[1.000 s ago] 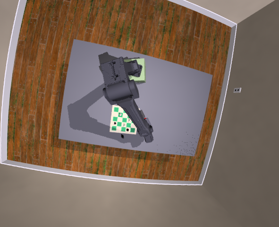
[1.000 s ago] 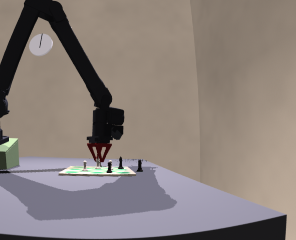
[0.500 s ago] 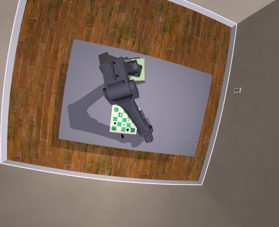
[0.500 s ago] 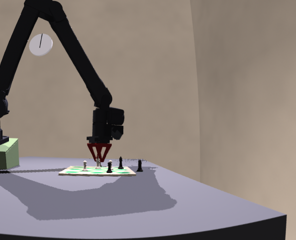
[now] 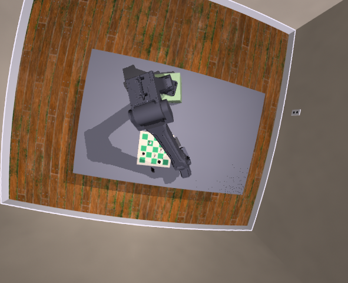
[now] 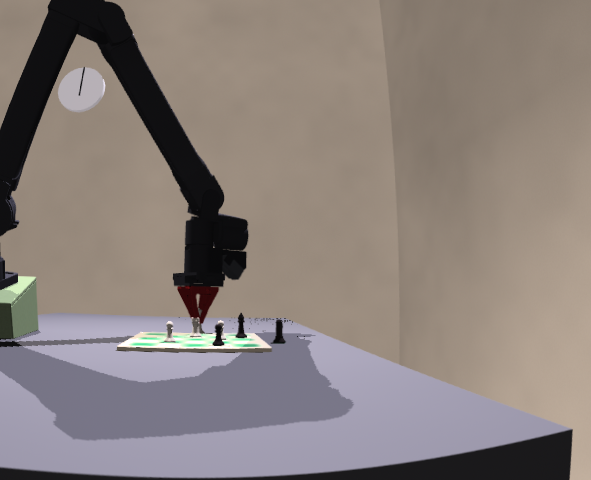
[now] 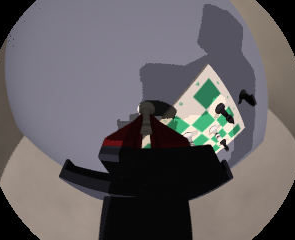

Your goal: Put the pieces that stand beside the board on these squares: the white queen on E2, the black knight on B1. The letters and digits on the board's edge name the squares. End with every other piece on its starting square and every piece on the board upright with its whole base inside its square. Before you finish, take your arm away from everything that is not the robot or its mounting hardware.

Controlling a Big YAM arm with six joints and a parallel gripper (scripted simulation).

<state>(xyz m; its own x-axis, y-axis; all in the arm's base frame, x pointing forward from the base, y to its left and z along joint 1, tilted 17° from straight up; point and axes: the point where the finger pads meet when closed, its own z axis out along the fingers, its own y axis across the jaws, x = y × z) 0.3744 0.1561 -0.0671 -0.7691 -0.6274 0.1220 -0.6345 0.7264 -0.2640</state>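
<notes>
Right now my hand is 2 cm short of the green-and-cream chessboard, 14 cm to the left of it and 3 cm above it.
</notes>
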